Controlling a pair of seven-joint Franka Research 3 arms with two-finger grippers.
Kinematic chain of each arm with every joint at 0, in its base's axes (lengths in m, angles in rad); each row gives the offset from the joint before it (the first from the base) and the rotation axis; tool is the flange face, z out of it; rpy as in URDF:
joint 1: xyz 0 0 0.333 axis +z
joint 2: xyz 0 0 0 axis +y
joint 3: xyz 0 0 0.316 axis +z
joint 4: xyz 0.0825 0 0 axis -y
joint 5: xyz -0.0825 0 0.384 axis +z
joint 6: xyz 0 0 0 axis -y
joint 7: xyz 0.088 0 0 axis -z
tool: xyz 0 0 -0.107 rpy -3.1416 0 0
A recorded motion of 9 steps. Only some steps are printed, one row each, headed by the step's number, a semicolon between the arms.
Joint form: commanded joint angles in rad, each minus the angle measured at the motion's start. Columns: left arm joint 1, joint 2, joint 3, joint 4, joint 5, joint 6, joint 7; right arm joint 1, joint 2, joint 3, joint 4, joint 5, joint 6, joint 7.
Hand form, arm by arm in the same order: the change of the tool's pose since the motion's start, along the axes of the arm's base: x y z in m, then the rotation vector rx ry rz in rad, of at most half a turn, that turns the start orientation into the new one. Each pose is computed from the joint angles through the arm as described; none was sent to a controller.
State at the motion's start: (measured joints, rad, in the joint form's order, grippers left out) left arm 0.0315 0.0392 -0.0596 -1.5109 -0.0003 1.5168 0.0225; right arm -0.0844 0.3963 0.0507 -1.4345 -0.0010 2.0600 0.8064
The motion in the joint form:
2: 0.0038 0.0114 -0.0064 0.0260 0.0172 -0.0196 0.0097; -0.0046 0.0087 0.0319 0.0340 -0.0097 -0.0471 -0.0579
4: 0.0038 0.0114 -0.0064 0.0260 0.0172 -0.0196 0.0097; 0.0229 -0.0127 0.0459 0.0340 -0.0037 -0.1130 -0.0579
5: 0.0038 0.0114 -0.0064 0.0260 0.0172 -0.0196 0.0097; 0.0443 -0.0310 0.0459 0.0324 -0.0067 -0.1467 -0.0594
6: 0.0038 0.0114 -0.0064 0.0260 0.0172 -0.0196 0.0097; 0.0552 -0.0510 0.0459 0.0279 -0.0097 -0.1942 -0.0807
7: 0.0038 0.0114 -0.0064 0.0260 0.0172 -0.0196 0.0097; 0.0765 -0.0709 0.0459 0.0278 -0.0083 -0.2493 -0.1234
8: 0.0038 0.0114 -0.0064 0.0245 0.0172 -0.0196 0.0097; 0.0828 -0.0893 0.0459 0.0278 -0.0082 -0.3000 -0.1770
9: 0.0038 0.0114 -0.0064 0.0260 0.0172 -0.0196 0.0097; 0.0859 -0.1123 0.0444 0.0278 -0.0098 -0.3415 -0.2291
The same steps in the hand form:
2: 0.0017 0.0008 0.0041 0.0160 0.0045 -0.0116; 0.0011 0.0144 0.0063 -0.0086 0.0200 0.0837
4: 0.0017 0.0008 0.0041 0.0160 0.0045 -0.0116; -0.0084 0.0424 0.0144 0.0018 0.0637 0.1249
5: 0.0017 0.0008 0.0041 0.0160 0.0045 -0.0116; -0.0152 0.0571 0.0227 -0.0034 0.0808 0.1492
6: 0.0017 0.0008 0.0041 0.0160 0.0045 -0.0116; -0.0241 0.0643 0.0292 -0.0118 0.1125 0.1828
7: 0.0017 0.0008 0.0041 0.0160 0.0045 -0.0116; -0.0342 0.0785 0.0371 -0.0195 0.1468 0.2473
8: 0.0016 0.0008 0.0034 0.0160 0.0060 -0.0116; -0.0432 0.0823 0.0445 -0.0280 0.1779 0.3078
9: 0.0017 0.0008 0.0041 0.0160 0.0045 -0.0116; -0.0524 0.0830 0.0556 -0.0380 0.1954 0.3620

